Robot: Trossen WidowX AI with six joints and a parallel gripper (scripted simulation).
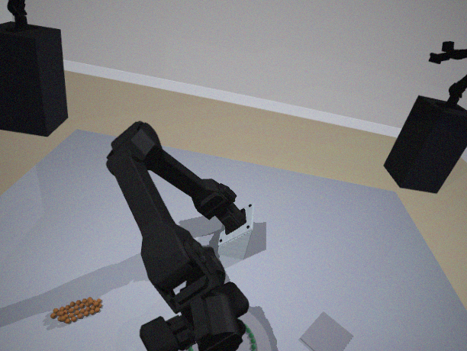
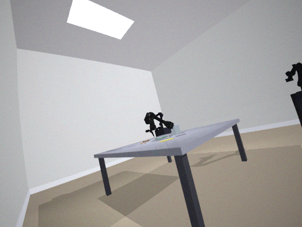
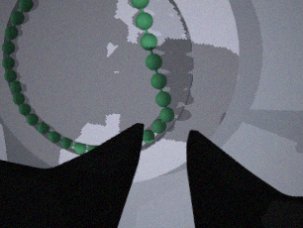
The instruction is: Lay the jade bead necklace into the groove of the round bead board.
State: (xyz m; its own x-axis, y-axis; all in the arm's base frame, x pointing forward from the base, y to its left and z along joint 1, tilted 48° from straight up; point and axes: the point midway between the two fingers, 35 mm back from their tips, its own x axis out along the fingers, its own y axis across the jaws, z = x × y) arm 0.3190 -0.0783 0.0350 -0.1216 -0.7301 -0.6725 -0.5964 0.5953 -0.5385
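My gripper tip is 20 mm past the round bead board, 60 mm to the right of it and 30 mm above it. From my gripper tip the other things lie so: yellow strip (180 mm ahead, 280 mm to the left, 40 mm below); then flat grey square (60 mm behind, 290 mm to the left, 40 mm below).
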